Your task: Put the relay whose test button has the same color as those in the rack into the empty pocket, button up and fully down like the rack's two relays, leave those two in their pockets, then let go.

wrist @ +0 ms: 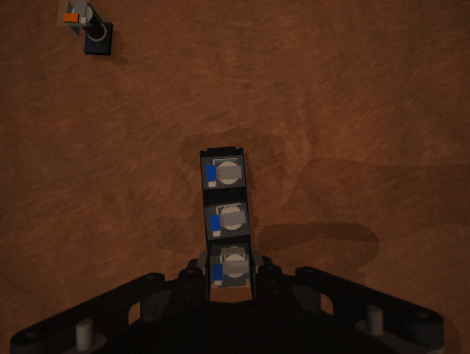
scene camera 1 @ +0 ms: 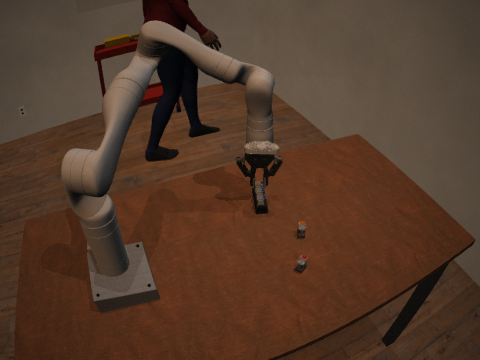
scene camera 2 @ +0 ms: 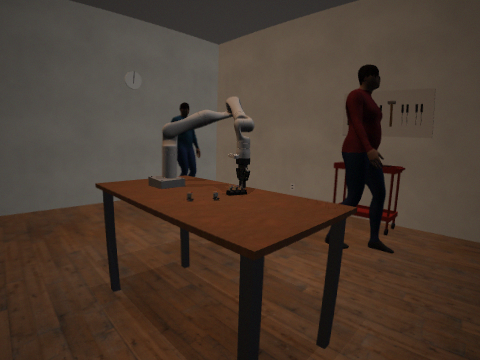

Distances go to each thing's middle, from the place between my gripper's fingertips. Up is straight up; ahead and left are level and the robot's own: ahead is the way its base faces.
Right now the blue-button relay [wrist: 229, 264] is 10 mm below my hand. Also, from my hand: black rack [wrist: 210, 196] (30 mm to the right, 20 mm below, 10 mm behind).
